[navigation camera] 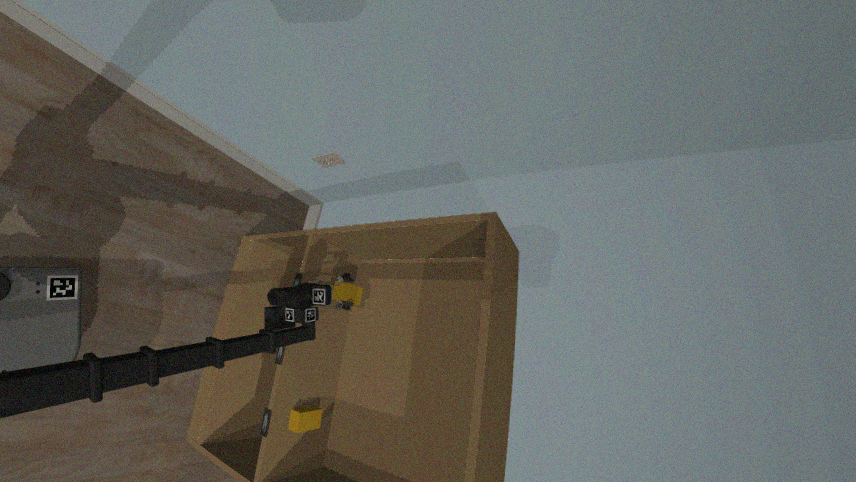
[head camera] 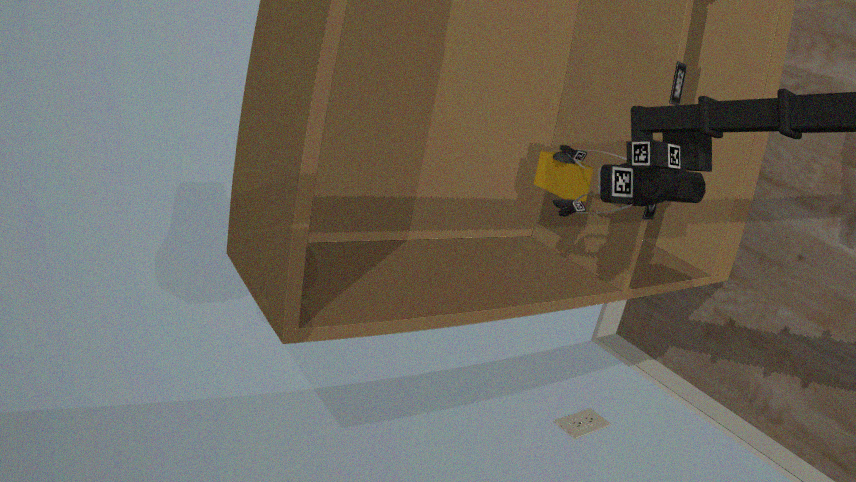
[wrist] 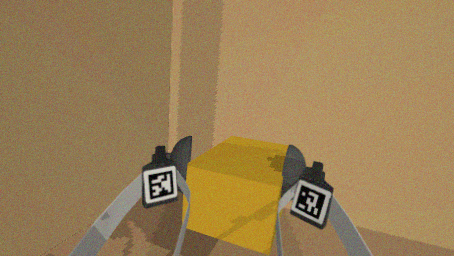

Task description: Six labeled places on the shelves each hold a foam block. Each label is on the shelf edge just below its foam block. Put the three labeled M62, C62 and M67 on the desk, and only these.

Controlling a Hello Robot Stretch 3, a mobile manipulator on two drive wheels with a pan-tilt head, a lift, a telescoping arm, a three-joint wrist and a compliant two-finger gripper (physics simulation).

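Places are measured from the robot's base along level axes (x right, y ahead, z up), in millimetres.
Where they show: gripper, fingertip midpoint: point(navigation camera: 351, 291) point(head camera: 556, 179) point(wrist: 239, 159).
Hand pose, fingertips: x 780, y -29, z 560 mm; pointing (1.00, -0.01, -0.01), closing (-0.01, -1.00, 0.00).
Observation:
Things, the pixels of their top centre, and the offset from my fingertips. "spot": a spot on its surface instead. Level surfaces: height alone.
- third label at a spot on its surface: point(navigation camera: 265, 422) spot: dx -249, dy -371, dz -123 mm
- bookshelf at a spot on its surface: point(head camera: 263, 149) spot: dx +8, dy -25, dz +500 mm
- wooden floor at its surface level: dz -559 mm
My gripper point(head camera: 564, 181) point(navigation camera: 343, 292) point(wrist: 239, 159) is shut on a yellow foam block point(head camera: 554, 178) point(navigation camera: 352, 293) point(wrist: 230, 200), with one finger on each side. It holds the block a little above the shelf board, inside the bookshelf. Another yellow foam block point(navigation camera: 305, 419) stands on the same shelf board, near the lower label in the navigation view. The label point(head camera: 677, 82) point(navigation camera: 279, 355) on the shelf edge is too blurred to read. Another label point(head camera: 650, 210) point(navigation camera: 297, 279) is partly hidden behind the wrist. A third label point(navigation camera: 265, 422) is seen edge-on. The desk does not show.
The bookshelf point(head camera: 263, 149) point(navigation camera: 503, 347) surrounds the gripper, with its side wall close by and its back panel behind the held block. The arm point(head camera: 742, 114) point(navigation camera: 119, 368) reaches in from the open front. The robot base point(navigation camera: 41, 329) stands on the wooden floor point(navigation camera: 191, 209).

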